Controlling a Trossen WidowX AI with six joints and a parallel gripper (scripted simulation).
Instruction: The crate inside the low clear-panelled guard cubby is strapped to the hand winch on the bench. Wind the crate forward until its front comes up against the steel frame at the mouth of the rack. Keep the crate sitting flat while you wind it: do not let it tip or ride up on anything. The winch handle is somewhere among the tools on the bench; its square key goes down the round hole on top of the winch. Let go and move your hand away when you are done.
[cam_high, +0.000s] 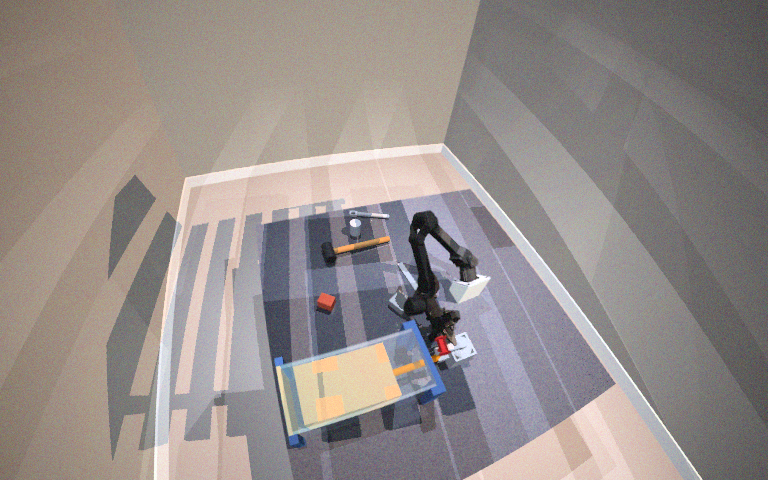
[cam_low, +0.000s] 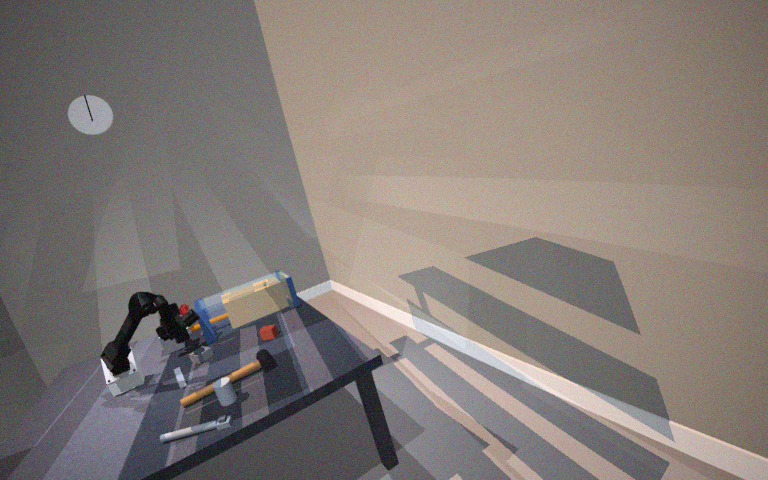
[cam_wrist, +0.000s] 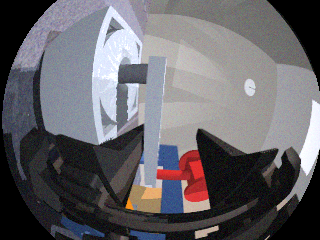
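My gripper tip is 1 cm short of the winch handle, 1 cm to the left of it and 1 cm above it. Also, from my gripper tip: red knob: 5 cm ahead, 2 cm to the right, 2 cm above; then blue frame: 11 cm ahead, 1 cm to the right, 3 cm below; then winch: 7 cm behind, 1 cm to the right, 10 cm below.
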